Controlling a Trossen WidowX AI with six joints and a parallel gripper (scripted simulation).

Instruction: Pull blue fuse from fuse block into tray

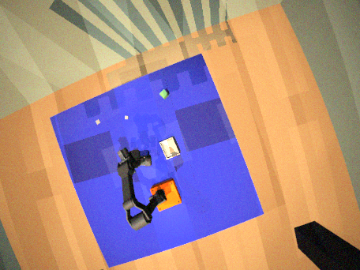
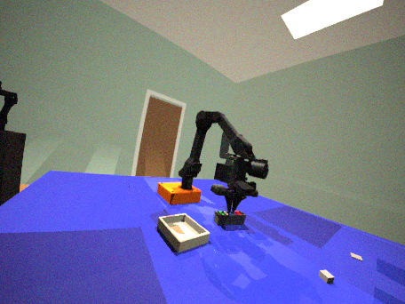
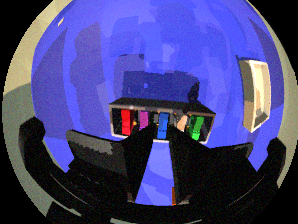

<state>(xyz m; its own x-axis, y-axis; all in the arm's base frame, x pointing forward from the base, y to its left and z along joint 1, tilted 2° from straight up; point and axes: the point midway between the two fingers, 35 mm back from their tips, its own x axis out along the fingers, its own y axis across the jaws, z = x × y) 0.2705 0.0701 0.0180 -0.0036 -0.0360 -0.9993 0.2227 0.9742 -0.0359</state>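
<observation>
Now: the blue fuse 20 mm below my gripper tip. From my gripper tip the other things lie so: green fuse 40 mm to the right, 20 mm below, 10 mm behind; red fuse 40 mm to the left, 20 mm below, 10 mm ahead; magenta fuse 20 mm to the left, 20 mm below.
</observation>
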